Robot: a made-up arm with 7 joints.
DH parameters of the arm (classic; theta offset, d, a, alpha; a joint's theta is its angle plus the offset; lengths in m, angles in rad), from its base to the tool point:
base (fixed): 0.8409 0 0.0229 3.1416
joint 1: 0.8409 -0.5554 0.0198 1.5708
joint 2: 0 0.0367 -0.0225 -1.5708
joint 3: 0 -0.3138 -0.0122 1.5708
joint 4: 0 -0.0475 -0.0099 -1.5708
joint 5: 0 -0.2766 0.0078 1.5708
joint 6: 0 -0.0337 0.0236 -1.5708
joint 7: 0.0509 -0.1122 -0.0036 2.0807
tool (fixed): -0.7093 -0.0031 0 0
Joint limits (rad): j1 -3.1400..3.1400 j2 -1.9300..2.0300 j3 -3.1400..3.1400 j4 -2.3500..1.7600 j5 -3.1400..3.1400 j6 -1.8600..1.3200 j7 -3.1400..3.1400
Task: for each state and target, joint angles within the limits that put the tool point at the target. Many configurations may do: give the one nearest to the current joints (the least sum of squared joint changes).
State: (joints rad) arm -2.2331 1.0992 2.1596 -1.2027 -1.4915 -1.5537 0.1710
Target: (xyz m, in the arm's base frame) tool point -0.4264 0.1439 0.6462
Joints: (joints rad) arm -1.9776 1.1117 2.2681 -1.6744 -1.3152 -1.7749 0.1833
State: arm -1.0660 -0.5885 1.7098 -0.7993 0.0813 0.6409 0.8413
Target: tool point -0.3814 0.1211 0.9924
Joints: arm -0.9184 -0.3991 1.9059 -1.3484 0.0582 0.7242 0.8459
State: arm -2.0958 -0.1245 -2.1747 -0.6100 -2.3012 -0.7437 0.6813
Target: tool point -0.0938 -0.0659 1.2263
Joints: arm -2.0225 -0.0693 -2.2271 0.0536 -2.2471 -0.8740 0.6788
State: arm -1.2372 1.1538 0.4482 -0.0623 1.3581 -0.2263 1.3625
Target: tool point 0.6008 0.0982 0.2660
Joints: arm -0.3966 1.7968 0.5165 0.8247 1.2827 -0.0845 1.3727
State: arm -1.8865 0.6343 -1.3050 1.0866 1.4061 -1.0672 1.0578
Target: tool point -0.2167 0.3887 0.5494
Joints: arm -1.4500 0.9994 -0.7015 1.7600 1.8512 -1.3219 1.0728
